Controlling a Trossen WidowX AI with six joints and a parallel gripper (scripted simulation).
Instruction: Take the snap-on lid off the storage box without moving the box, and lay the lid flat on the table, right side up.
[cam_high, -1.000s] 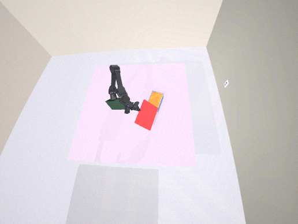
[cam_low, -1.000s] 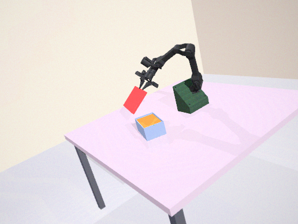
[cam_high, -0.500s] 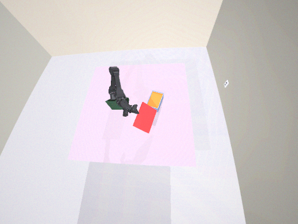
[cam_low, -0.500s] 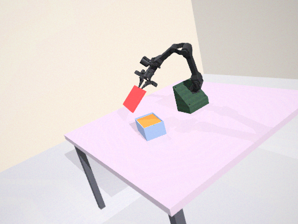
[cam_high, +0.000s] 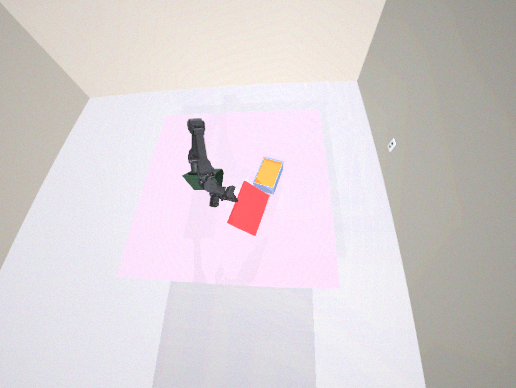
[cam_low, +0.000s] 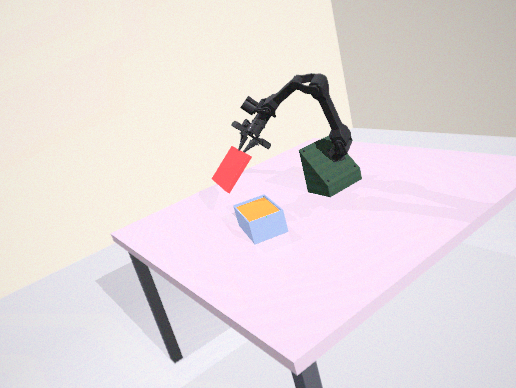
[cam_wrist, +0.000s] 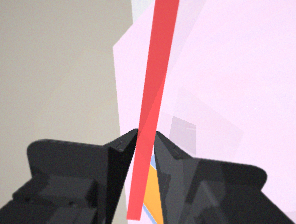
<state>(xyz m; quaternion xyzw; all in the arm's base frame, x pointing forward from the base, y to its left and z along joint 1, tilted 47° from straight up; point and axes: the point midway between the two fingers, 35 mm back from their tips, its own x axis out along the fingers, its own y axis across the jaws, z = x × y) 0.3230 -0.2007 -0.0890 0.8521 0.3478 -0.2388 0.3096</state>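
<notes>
The red lid lies 60 mm ahead of my gripper tip, 50 mm below it and 10 mm to the right of it. The rest, counted from my gripper tip: light blue storage box: 280 mm to the left, 190 mm below, 120 mm ahead.
</notes>
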